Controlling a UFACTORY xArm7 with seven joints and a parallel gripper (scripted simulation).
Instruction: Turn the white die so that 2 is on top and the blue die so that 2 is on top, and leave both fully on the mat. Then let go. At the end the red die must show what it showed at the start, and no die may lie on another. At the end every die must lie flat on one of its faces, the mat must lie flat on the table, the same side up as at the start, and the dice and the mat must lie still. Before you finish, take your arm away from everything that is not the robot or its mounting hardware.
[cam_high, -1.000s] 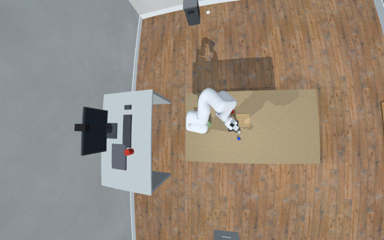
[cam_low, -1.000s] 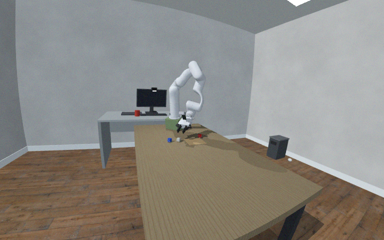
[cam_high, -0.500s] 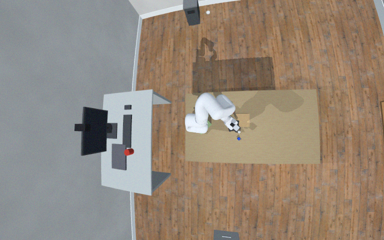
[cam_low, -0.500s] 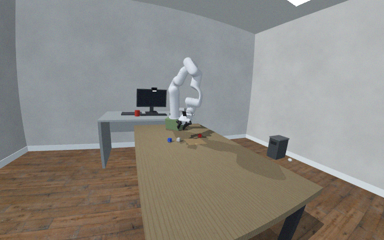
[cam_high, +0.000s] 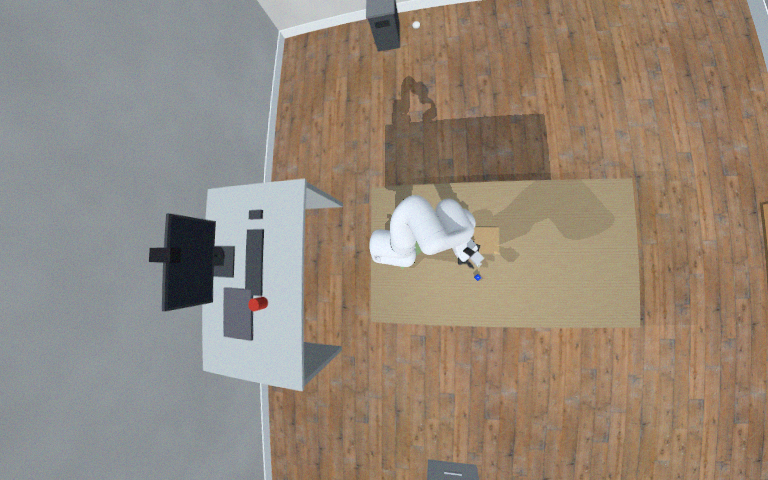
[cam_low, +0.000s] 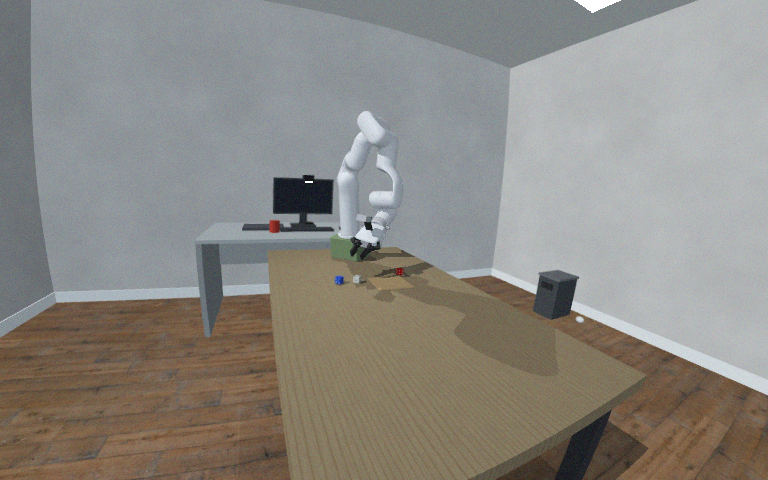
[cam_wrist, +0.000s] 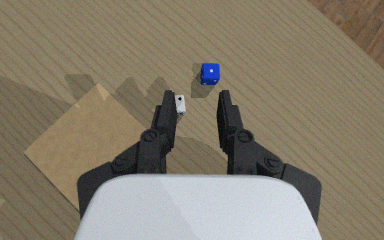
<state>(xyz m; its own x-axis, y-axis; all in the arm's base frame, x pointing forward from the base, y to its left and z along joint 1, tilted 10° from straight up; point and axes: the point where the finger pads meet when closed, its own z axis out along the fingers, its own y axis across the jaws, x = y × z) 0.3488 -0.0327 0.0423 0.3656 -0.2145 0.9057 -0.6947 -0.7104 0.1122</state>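
The white die lies 10 cm below my hand, 4 cm ahead of it and 1 cm to the right of it. Round my hand: red die 20 cm to the left, 10 cm below, 4 cm behind; then tan mat 12 cm to the left, 11 cm below, 7 cm ahead; then blue die 10 cm below, 8 cm to the right, 4 cm ahead.
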